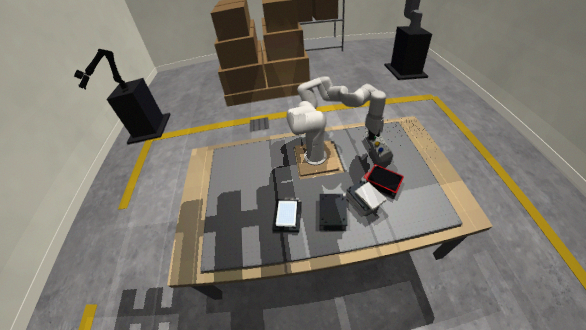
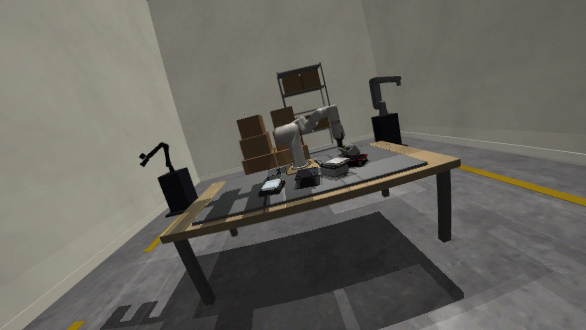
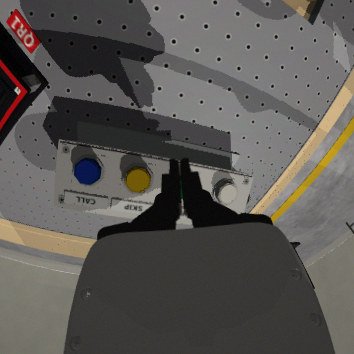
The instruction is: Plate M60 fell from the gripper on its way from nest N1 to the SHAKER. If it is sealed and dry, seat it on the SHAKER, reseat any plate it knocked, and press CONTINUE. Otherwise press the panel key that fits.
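Frame: origin at the arm's base, x left, y back, z up, level; metres.
Seen in the pictures: gripper, fingertip midpoint: (image 1: 371, 139) (image 2: 340, 146) (image 3: 179, 171); arm's base, link origin: (image 1: 315, 156) (image 2: 300, 166).
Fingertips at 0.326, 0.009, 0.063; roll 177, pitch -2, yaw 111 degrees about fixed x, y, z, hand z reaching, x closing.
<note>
Offsets run from my fingertips to a thing's middle, as dx, dy, dz. "spot": to the spot under its first point.
A grey key panel @(+0.048, -0.008, -0.033) (image 1: 384, 156) (image 3: 67, 186) stands at the back right of the table. It has a blue CALL key @(+0.029, -0.084, -0.011) (image 3: 87, 171), a yellow SKIP key @(+0.027, -0.034, -0.011) (image 3: 138, 179) and a white key @(+0.023, +0.066, -0.011) (image 3: 226, 192). My gripper (image 1: 372, 135) (image 2: 341, 145) (image 3: 179, 171) is shut and empty, pointing down over the panel between the yellow and white keys; its fingers hide that part. A pale plate @(-0.132, -0.359, -0.007) (image 1: 370, 195) (image 2: 337, 162) lies on a grey device @(spot: -0.162, -0.419, -0.027) (image 2: 336, 170). A bright pale rectangle @(spot: -0.527, -0.358, -0.037) (image 1: 286, 213) (image 2: 272, 185) sits on a black base at the left. Plate names, seal and wetness are unreadable.
A red-rimmed black tray @(-0.011, -0.256, -0.052) (image 1: 385, 178) (image 2: 358, 160) (image 3: 24, 92) stands near the panel, by a red QR1 label @(spot: -0.082, -0.189, -0.073) (image 3: 23, 31). A black box-like device @(-0.317, -0.385, -0.041) (image 1: 333, 210) (image 2: 306, 178) stands between the pale rectangle and the grey device. The arm's wooden base plate (image 1: 330, 167) lies left of the panel.
</note>
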